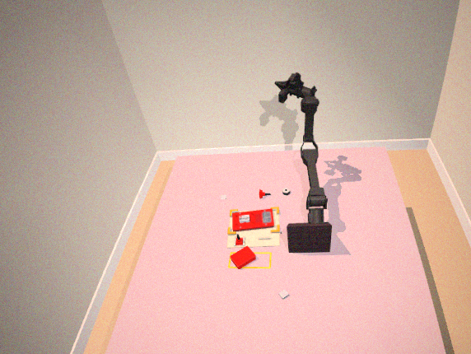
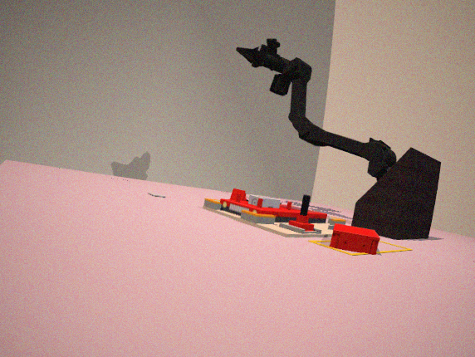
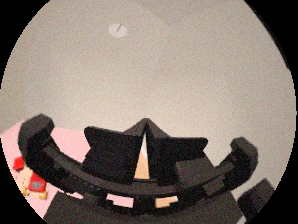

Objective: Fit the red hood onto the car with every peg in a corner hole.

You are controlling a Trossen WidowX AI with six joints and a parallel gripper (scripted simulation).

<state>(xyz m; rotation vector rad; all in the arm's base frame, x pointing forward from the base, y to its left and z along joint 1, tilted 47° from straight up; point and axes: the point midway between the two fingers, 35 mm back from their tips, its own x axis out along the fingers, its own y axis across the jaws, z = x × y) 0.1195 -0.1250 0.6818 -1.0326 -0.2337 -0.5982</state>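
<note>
My gripper tip is 250 mm short of the red hood, 680 mm to the right of it and 480 mm above it. Round my gripper tip: grey engine block 230 mm ahead, 470 mm to the left, 470 mm below; then jig 200 mm ahead, 490 mm to the left, 480 mm below.
</note>
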